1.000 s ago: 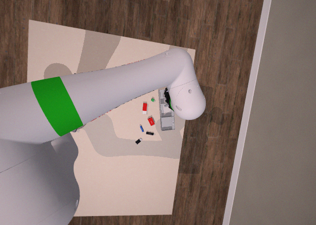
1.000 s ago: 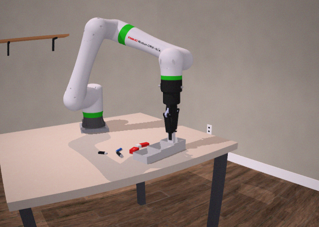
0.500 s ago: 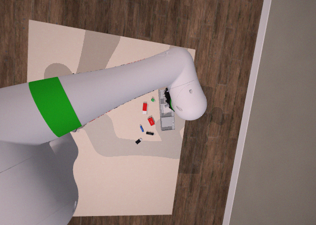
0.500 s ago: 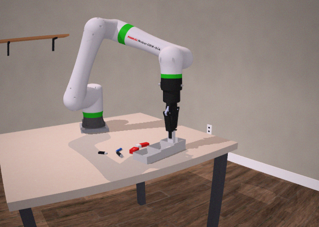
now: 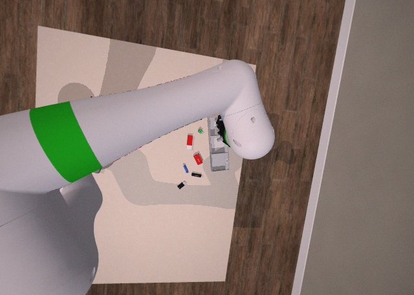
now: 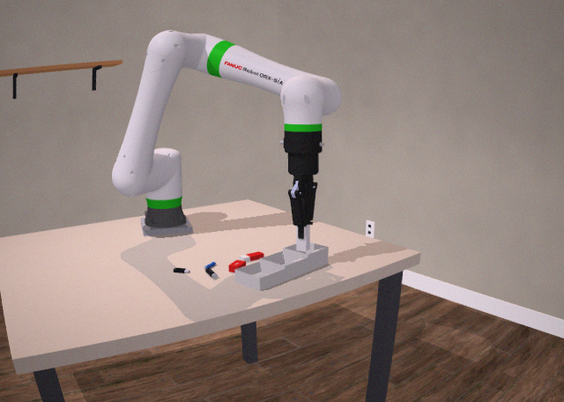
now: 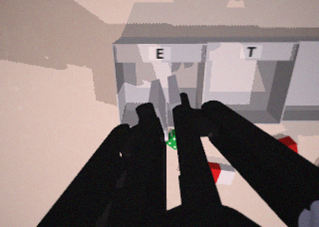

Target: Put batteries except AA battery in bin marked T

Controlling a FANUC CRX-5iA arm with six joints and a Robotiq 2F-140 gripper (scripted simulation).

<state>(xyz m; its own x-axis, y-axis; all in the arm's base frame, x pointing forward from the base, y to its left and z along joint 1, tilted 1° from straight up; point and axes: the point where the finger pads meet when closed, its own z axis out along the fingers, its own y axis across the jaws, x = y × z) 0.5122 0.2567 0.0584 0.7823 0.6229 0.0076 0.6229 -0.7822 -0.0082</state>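
My hand is 23 cm to the left of the blue cylindrical battery, 8 cm past it and 7 cm above it. The rest, counted from my hand: grey bin (7 cm to the right, 5 cm below, 3 cm ahead); then red block battery (16 cm to the right, 7 cm below, 4 cm behind); then green die (7 cm below, 7 cm behind, 4 cm to the right).
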